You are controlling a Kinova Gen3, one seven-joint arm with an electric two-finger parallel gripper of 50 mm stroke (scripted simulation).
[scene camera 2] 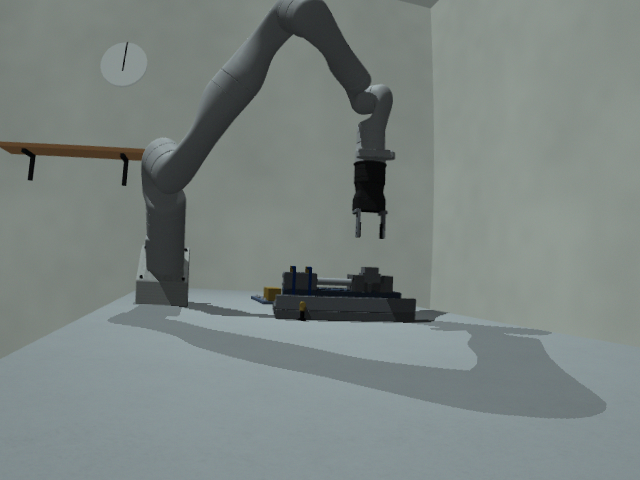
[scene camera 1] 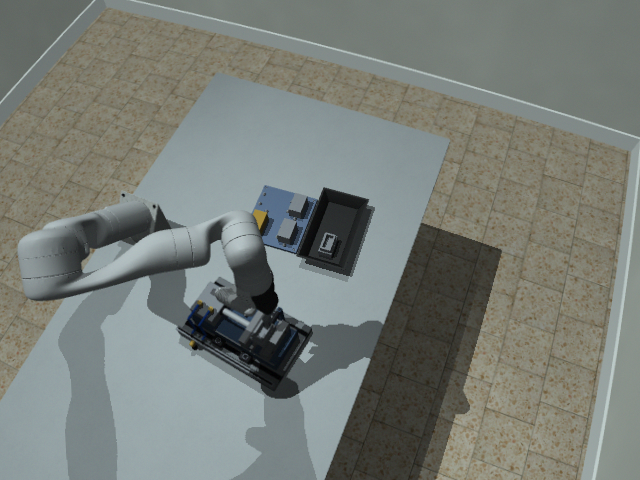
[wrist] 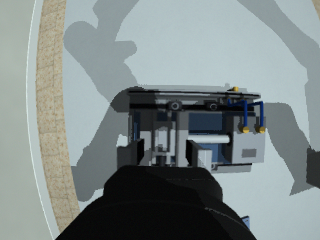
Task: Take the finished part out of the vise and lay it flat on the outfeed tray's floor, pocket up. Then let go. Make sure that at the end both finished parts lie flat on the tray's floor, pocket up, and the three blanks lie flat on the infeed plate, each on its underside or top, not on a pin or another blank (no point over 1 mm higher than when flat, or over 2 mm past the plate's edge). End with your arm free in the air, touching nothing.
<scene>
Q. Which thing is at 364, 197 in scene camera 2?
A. My gripper.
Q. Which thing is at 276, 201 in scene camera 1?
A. A blue plate.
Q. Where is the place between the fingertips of my gripper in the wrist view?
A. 164, 148
</scene>
